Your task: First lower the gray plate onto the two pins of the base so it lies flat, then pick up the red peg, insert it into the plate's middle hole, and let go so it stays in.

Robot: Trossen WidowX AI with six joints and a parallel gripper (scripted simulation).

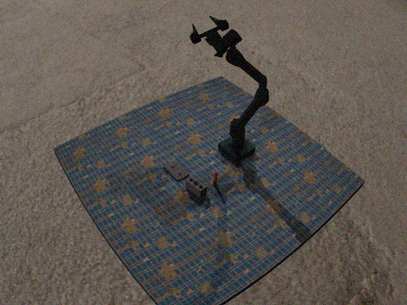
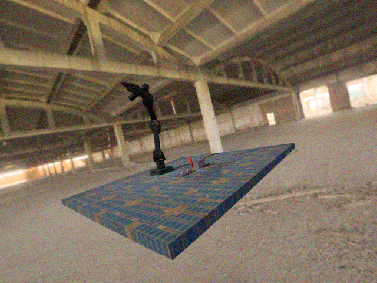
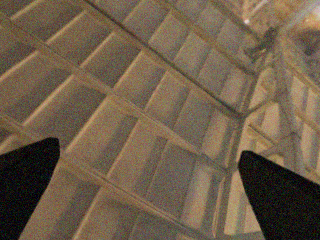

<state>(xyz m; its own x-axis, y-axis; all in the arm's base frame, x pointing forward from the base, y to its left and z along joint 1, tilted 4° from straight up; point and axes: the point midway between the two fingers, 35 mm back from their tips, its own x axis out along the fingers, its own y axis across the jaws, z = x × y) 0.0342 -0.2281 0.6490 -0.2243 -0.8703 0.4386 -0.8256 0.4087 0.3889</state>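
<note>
Now: the gray plate 290 mm ahead of my gripper tip, 270 mm to the left of it and 670 mm below it. Also, from my gripper tip: pin base (270 mm ahead, 120 mm to the left, 700 mm below); red peg (200 mm ahead, 310 mm to the left, 670 mm below).
</note>
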